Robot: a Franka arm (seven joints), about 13 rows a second.
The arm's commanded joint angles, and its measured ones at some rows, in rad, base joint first. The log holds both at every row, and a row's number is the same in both.
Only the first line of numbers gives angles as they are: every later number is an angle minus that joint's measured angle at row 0.
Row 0, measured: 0.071, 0.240, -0.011, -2.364, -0.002, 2.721, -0.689
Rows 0 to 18, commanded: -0.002, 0.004, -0.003, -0.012, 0.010, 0.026, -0.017; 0.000, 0.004, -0.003, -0.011, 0.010, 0.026, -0.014; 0.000, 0.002, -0.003, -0.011, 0.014, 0.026, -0.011; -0.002, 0.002, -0.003, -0.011, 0.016, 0.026, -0.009; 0.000, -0.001, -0.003, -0.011, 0.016, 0.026, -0.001; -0.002, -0.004, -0.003, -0.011, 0.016, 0.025, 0.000; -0.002, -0.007, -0.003, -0.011, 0.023, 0.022, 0.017; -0.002, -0.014, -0.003, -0.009, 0.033, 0.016, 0.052; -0.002, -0.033, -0.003, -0.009, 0.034, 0.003, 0.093; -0.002, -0.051, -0.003, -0.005, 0.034, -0.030, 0.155; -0.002, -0.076, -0.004, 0.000, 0.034, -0.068, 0.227; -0.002, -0.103, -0.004, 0.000, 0.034, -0.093, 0.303; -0.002, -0.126, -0.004, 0.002, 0.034, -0.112, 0.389; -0.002, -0.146, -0.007, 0.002, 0.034, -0.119, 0.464; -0.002, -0.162, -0.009, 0.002, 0.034, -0.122, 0.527; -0.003, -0.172, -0.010, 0.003, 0.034, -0.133, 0.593; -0.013, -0.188, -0.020, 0.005, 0.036, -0.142, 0.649; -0.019, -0.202, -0.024, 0.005, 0.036, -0.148, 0.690; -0.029, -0.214, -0.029, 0.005, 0.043, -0.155, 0.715
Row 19, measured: -0.012, -0.170, -0.021, 0.013, 0.023, -0.128, 0.659
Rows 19 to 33, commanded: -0.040, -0.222, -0.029, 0.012, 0.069, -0.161, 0.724; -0.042, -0.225, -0.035, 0.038, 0.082, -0.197, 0.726; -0.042, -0.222, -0.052, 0.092, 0.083, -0.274, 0.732; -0.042, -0.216, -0.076, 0.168, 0.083, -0.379, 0.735; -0.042, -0.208, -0.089, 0.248, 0.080, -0.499, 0.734; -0.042, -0.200, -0.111, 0.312, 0.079, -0.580, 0.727; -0.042, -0.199, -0.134, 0.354, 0.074, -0.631, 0.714; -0.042, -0.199, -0.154, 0.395, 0.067, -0.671, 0.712; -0.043, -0.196, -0.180, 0.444, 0.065, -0.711, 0.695; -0.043, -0.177, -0.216, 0.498, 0.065, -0.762, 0.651; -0.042, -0.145, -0.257, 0.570, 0.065, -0.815, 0.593; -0.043, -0.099, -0.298, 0.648, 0.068, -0.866, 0.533; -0.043, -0.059, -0.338, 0.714, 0.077, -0.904, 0.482; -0.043, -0.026, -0.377, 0.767, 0.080, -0.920, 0.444; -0.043, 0.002, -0.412, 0.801, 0.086, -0.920, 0.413
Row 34, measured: -0.043, -0.100, -0.357, 0.665, 0.065, -0.872, 0.480
